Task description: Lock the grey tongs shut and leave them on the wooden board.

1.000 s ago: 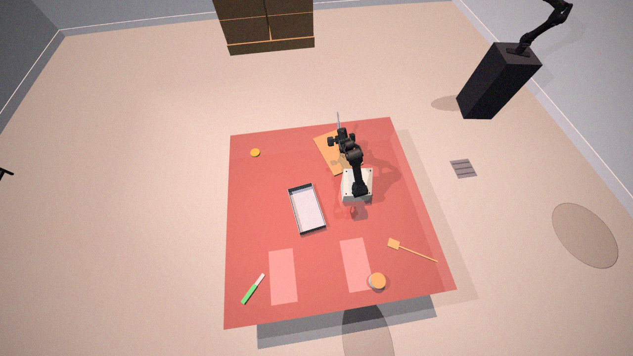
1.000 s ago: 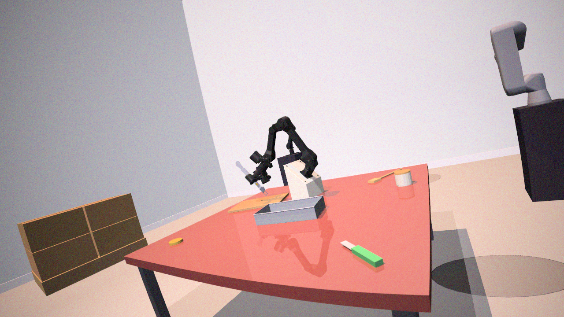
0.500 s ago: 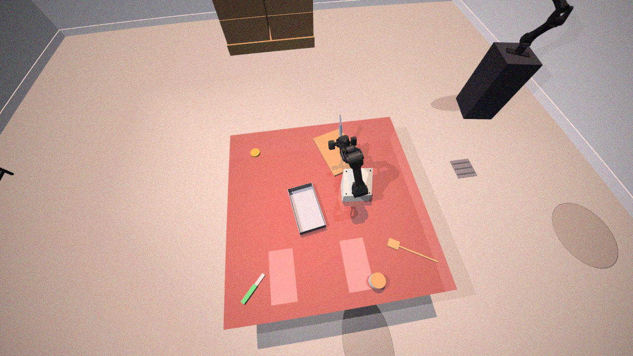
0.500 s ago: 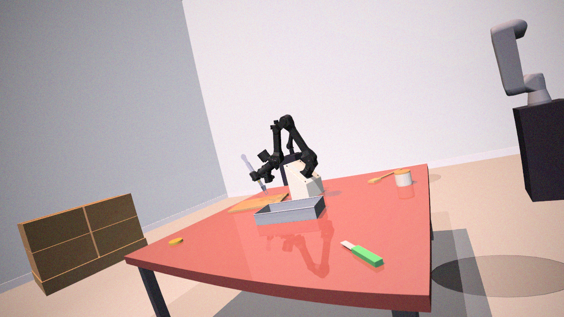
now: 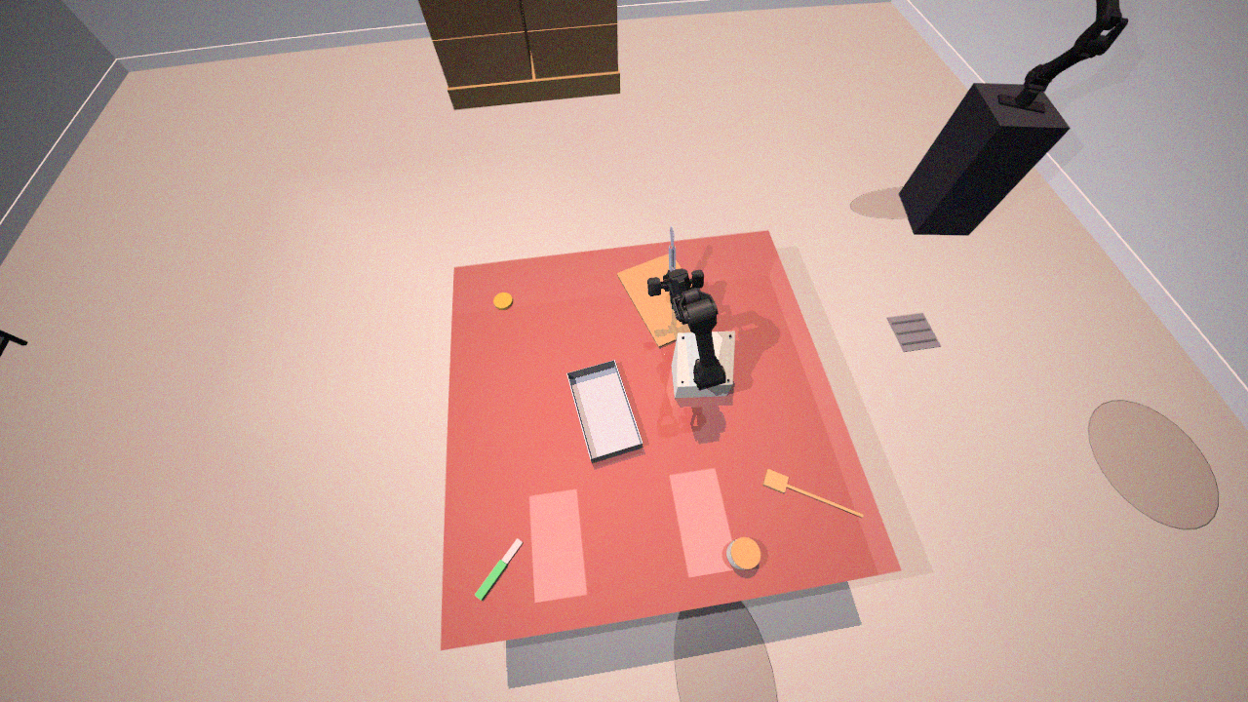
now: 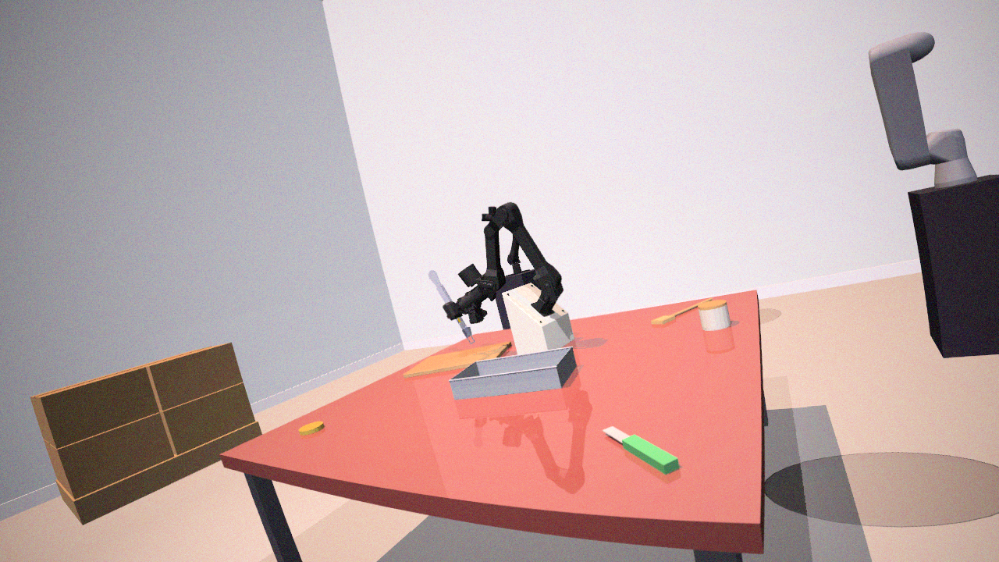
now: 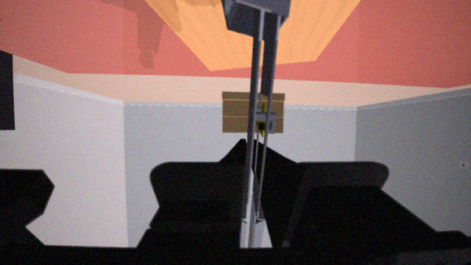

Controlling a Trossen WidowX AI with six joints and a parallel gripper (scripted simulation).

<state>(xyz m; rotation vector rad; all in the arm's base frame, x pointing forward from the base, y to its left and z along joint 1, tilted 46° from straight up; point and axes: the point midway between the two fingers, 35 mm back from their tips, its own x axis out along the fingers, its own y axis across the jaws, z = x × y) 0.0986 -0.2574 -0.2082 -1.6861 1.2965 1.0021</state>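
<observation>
The wooden board lies 16 cm below my gripper tip. Also, from my gripper tip: green-handled tool: 93 cm to the left, 49 cm ahead, 16 cm below; then orange disc: 62 cm ahead, 16 cm below, 2 cm to the left; then grey roasting tin: 46 cm to the left, 22 cm ahead, 14 cm below.
</observation>
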